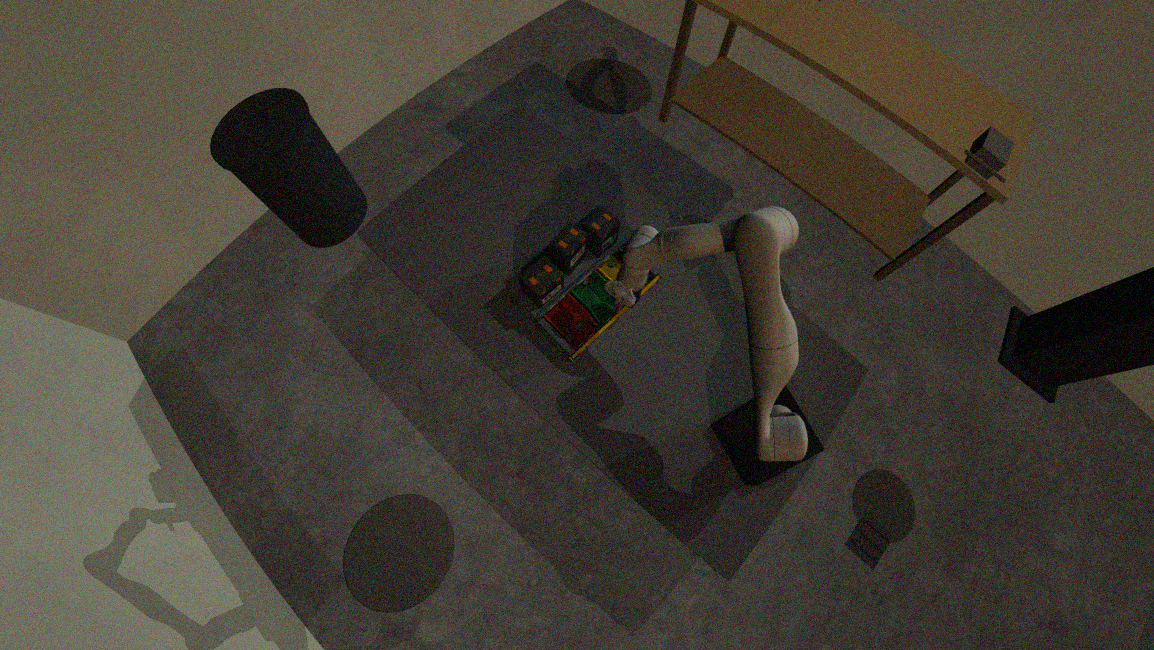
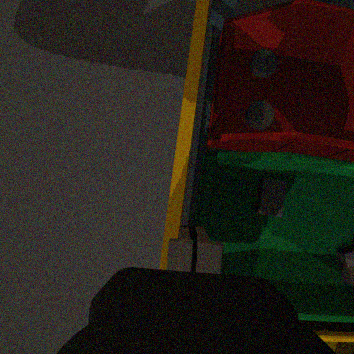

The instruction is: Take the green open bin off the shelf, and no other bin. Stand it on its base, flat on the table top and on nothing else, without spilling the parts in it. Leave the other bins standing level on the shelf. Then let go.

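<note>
The green bin is in the shelf's row, between the red bin and the yellow bin. It looks level, and a dark blocky part and a paler part lie in it. My gripper is shut on the green bin at its front, close behind the shelf's yellow front strip. The fingers hide the gripped wall, and the contact is too dark to see clearly. The bin's base is hidden.
The red bin holds round grey parts. Several dark boxes with orange marks stand behind the bins. A wooden table stands at the back right, and a black cylinder at the left.
</note>
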